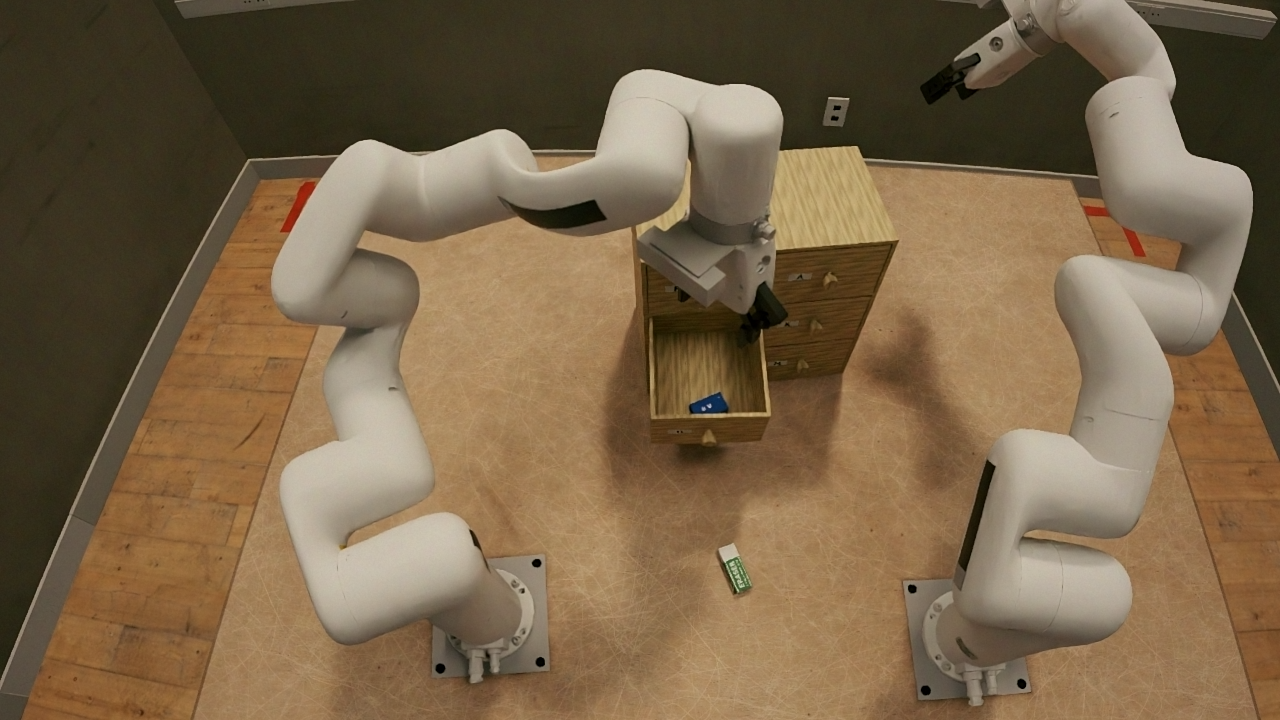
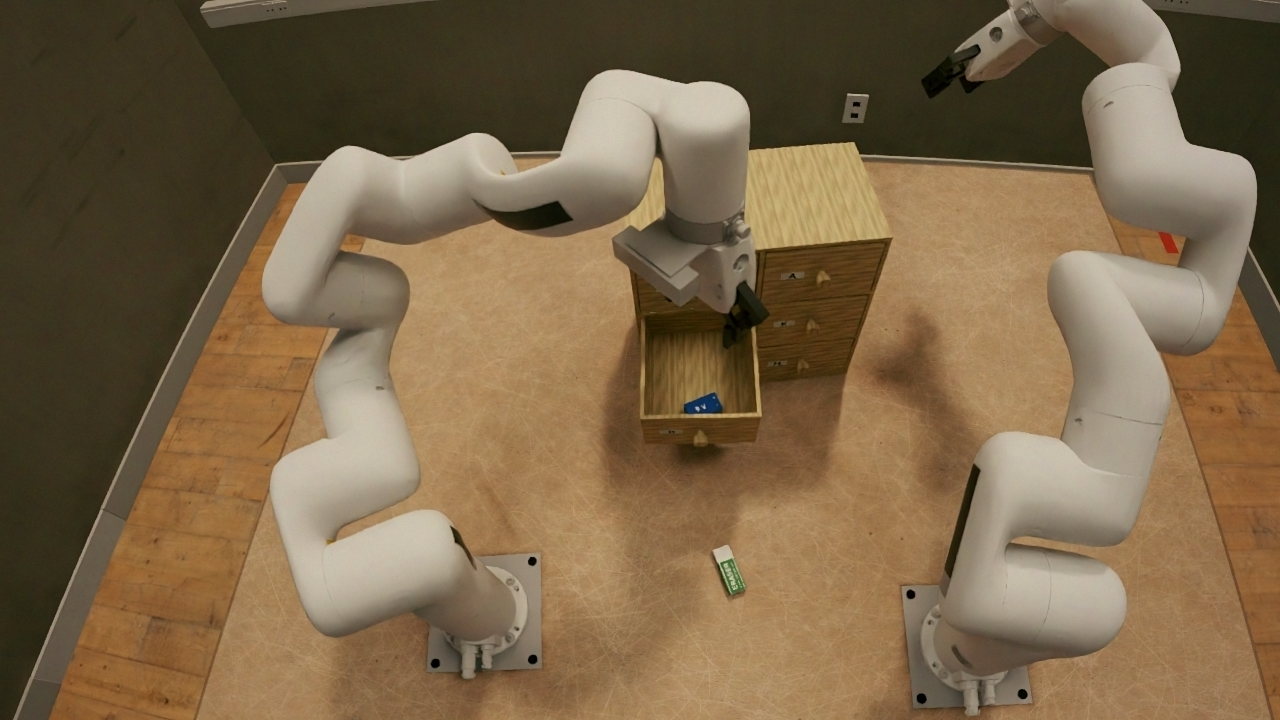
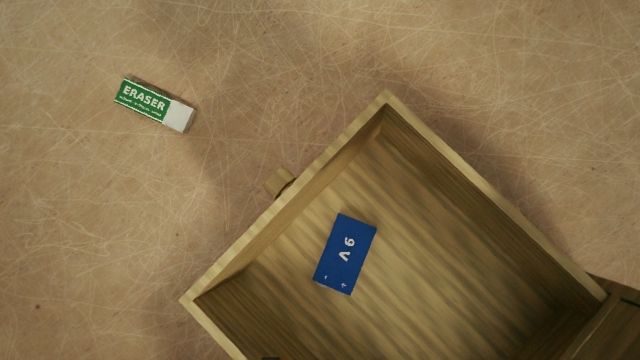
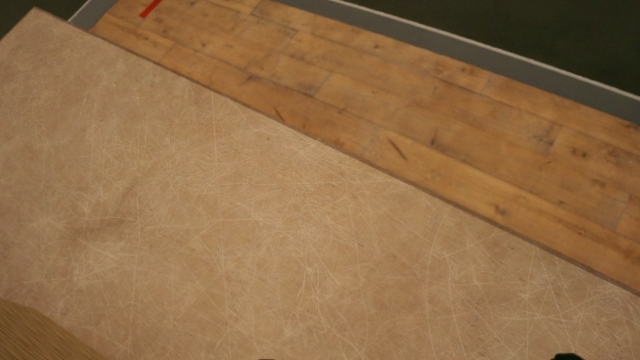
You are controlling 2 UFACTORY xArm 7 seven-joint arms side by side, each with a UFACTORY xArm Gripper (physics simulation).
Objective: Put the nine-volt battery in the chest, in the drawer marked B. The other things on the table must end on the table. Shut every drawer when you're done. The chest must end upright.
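Observation:
The blue nine-volt battery lies flat inside the pulled-out drawer, near its front wall. This drawer is in the left column of the upright wooden chest; its label is too small to read surely. The green and white eraser lies on the table in front of the chest. My left gripper is open and empty above the drawer's right rear part. My right gripper is open and empty, high at the upper right.
The right column's drawers, including the top one marked A, look shut. My left arm hides part of the chest's top and upper left front. The pulled-out drawer's knob sticks out toward the eraser. A dark wall stands behind the chest.

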